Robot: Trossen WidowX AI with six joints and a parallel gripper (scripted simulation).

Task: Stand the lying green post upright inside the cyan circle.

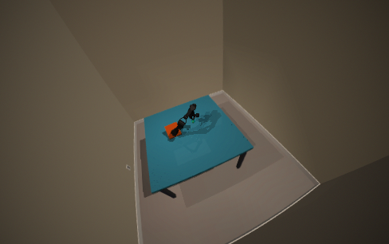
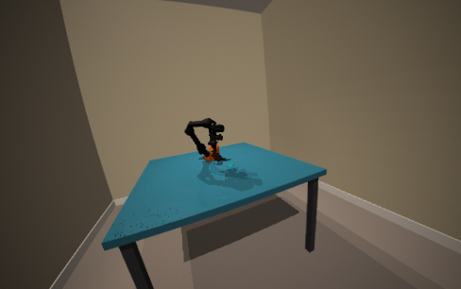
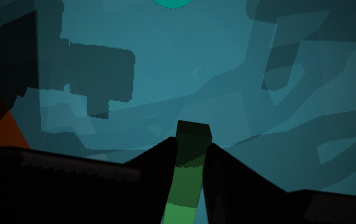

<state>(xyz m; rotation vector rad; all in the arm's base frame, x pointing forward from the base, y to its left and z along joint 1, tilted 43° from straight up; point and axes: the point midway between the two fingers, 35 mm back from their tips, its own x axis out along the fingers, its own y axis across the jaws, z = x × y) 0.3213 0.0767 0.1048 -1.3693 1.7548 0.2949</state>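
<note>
My gripper tip is 15 cm above the cyan circle, 12 cm to the right of it and 2 cm short of it. Round my gripper tip: green post: 2 cm to the right, 1 cm behind.
</note>
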